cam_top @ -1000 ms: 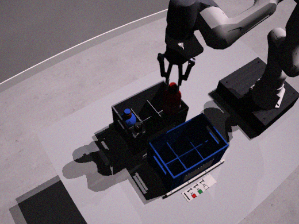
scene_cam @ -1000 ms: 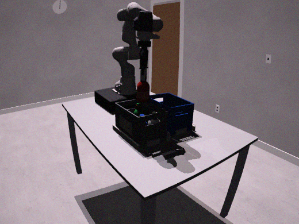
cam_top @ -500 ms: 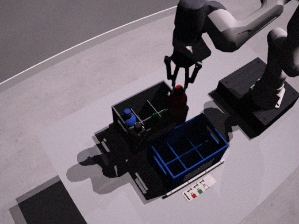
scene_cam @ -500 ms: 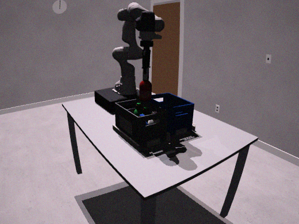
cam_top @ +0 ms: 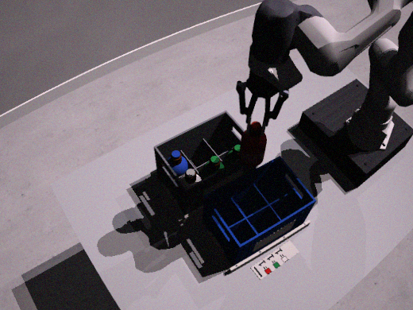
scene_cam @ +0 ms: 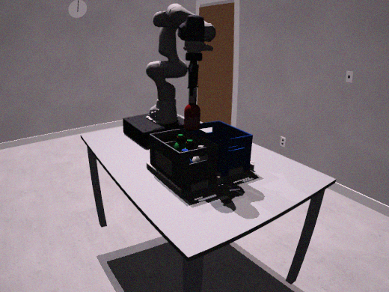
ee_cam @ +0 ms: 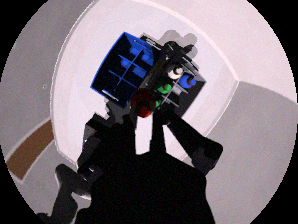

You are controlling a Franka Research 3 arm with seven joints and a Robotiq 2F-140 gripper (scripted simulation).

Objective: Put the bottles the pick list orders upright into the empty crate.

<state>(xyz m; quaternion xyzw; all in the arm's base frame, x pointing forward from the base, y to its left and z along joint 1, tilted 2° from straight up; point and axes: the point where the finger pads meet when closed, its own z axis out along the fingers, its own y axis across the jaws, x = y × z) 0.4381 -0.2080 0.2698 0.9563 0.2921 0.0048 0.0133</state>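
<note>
Now: hand 80 mm above the red-label bottle. Also, from my hand: black crate: 260 mm below, 120 mm to the right, 60 mm ahead; white-labelled bottle: 260 mm below, 150 mm ahead, 100 mm to the right; blue crate: 260 mm below, 110 mm to the left, 80 mm ahead.
</note>
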